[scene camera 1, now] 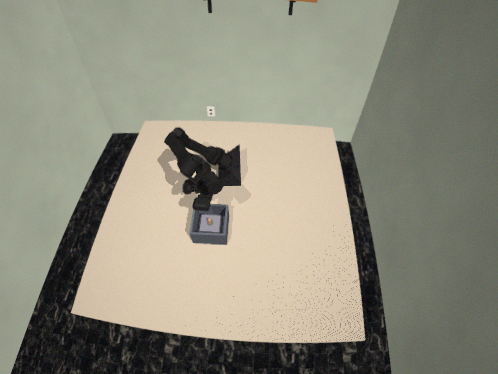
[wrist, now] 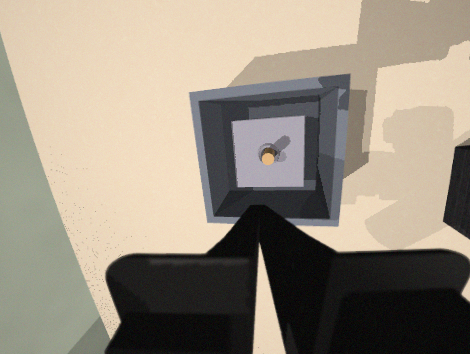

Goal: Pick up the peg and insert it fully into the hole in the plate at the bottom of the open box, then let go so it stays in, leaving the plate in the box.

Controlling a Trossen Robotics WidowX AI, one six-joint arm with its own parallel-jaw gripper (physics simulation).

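Where they show: gripper, between the fingertips: (wrist: 257,212); arm's base, origin of its link: (scene camera 1: 227,163).
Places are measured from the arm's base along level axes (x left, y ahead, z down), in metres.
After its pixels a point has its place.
The tan peg (scene camera 1: 210,221) {y 0.351, x -0.033, z 0.005 m} (wrist: 268,158) {y 0.345, x -0.039, z -0.001 m} stands about upright in the ringed hole of the pale lilac plate (scene camera 1: 203,227) {y 0.373, x -0.065, z 0.029 m} (wrist: 247,172) {y 0.374, x -0.012, z 0.029 m}. Its top end sticks up above the plate; how deep it sits cannot be told. The plate lies flat on the bottom of the open blue-grey box (scene camera 1: 210,239) {y 0.426, x -0.024, z 0.035 m} (wrist: 198,160) {y 0.427, x -0.037, z -0.011 m}. My gripper (wrist: 257,212) {y 0.347, x -0.034, z -0.122 m} is shut with nothing between the fingers. In the scene view it is above the box's back edge, apart from the peg.
The box stands on the cream table top (scene camera 1: 280,225) {y 0.297, x 0.290, z 0.087 m} (wrist: 125,75) {y 0.587, x -0.159, z 0.087 m}, in front of the black arm base (scene camera 1: 234,175) {y 0.079, x 0.045, z 0.001 m}. The arm's shadows fall on the table beside the box. The table's edges drop to a dark floor (scene camera 1: 125,340).
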